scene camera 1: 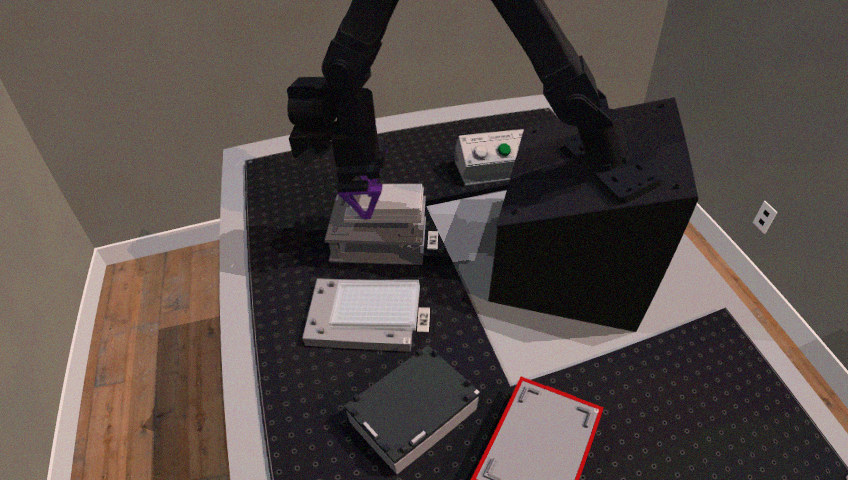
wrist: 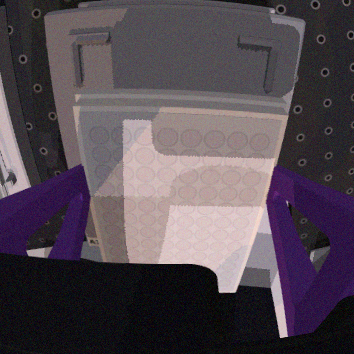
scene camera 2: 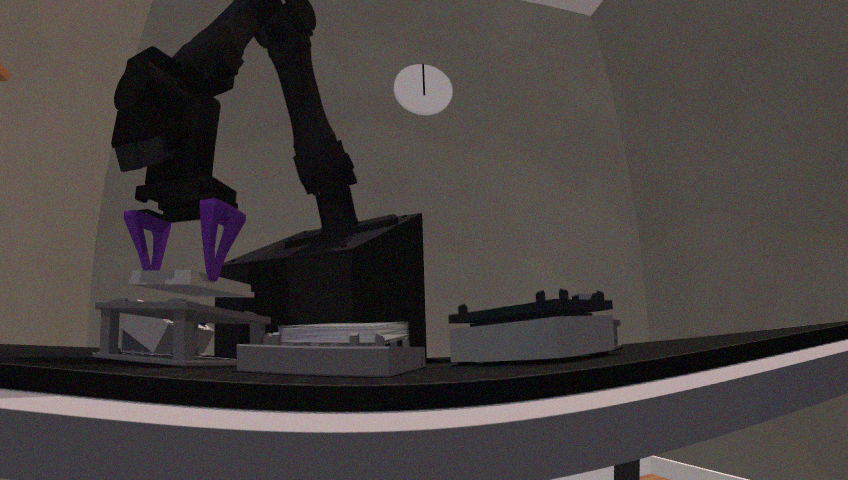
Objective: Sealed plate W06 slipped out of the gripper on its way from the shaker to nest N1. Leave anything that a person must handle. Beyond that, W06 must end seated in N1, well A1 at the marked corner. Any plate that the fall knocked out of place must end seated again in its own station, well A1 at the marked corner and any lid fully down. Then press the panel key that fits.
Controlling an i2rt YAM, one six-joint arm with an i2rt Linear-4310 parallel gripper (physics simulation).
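Pixels of known places: gripper, fingertip midpoint: (scene camera 1: 369, 202) (wrist: 177, 174) (scene camera 2: 180, 281); arm's base, link origin: (scene camera 1: 609, 162) (scene camera 2: 341, 233).
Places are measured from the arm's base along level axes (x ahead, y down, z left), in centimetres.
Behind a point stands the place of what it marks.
Note:
A pale plate with a clear, well-patterned top (scene camera 1: 401, 202) {x 28.5, y 13.1, z -14.0 cm} (scene camera 2: 232, 289) {x 31.0, y 14.2, z -11.2 cm} (wrist: 150, 215) {x 32.1, y 13.2, z -14.8 cm} is between the two purple fingers of my gripper (scene camera 1: 367, 202) {x 33.6, y 14.0, z -16.5 cm} (scene camera 2: 182, 274) {x 33.6, y 14.0, z -16.5 cm} (wrist: 177, 174) {x 33.6, y 14.0, z -16.5 cm}, which is shut on it by two opposite sides. I cannot read a name on it. The plate is raised above nest N1 (scene camera 1: 345, 234) {x 38.5, y 16.6, z -12.5 cm} (scene camera 2: 178, 306) {x 42.0, y 17.2, z -13.2 cm} (wrist: 175, 65) {x 37.7, y 16.8, z -17.5 cm}, a grey stand on legs, with a gap below it in scene camera 2. Another lidded or clear plate (scene camera 1: 374, 303) {x 36.3, y 18.0, z 2.0 cm} (scene camera 2: 345, 331) {x 42.7, y 18.9, z 1.2 cm} lies on nest N2 (scene camera 1: 357, 342) {x 40.0, y 20.3, z 6.8 cm} (scene camera 2: 312, 361) {x 46.4, y 21.2, z -1.1 cm}; its exact seating is unclear. The panel (scene camera 1: 487, 169) {x 7.9, y 19.7, z -27.7 cm} shows a white and a green key; its right part is hidden.
A dark-topped station (scene camera 1: 410, 395) {x 34.7, y 16.8, z 19.0 cm} (scene camera 2: 529, 312) {x 40.6, y 17.6, z 17.2 cm} with small pegs stands angled beyond N2. A red-edged grey tray (scene camera 1: 541, 431) {x 19.9, y 18.3, z 27.9 cm} with corner brackets is beside it. The black arm base (scene camera 1: 583, 261) {x 6.8, y 10.2, z 8.6 cm} (scene camera 2: 380, 285) {x 11.0, y 10.7, z 6.0 cm} stands near N1. A pale angular shape (scene camera 2: 145, 333) {x 12.8, y 19.1, z -30.7 cm} shows under the N1 top.

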